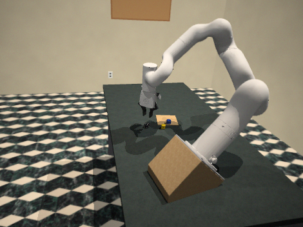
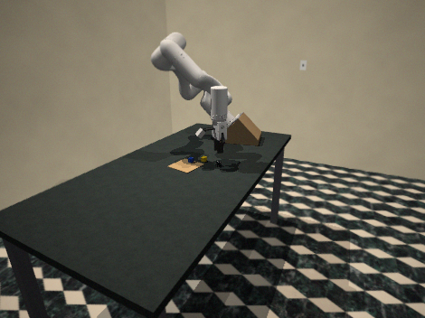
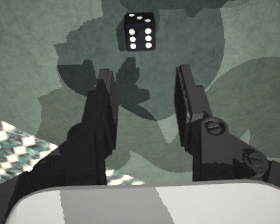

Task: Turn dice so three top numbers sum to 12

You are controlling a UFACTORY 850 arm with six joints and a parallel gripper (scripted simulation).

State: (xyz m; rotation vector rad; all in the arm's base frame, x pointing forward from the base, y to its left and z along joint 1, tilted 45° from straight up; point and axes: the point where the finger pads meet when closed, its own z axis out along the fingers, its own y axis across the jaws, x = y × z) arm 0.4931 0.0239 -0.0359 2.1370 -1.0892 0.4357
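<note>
My gripper is now 90 mm above the black die. Also, from my hand: tan mat 40 mm ahead, 170 mm to the right, 100 mm below; blue die 10 mm behind, 160 mm to the right, 90 mm below; yellow die 50 mm behind, 100 mm to the right, 90 mm below.
</note>
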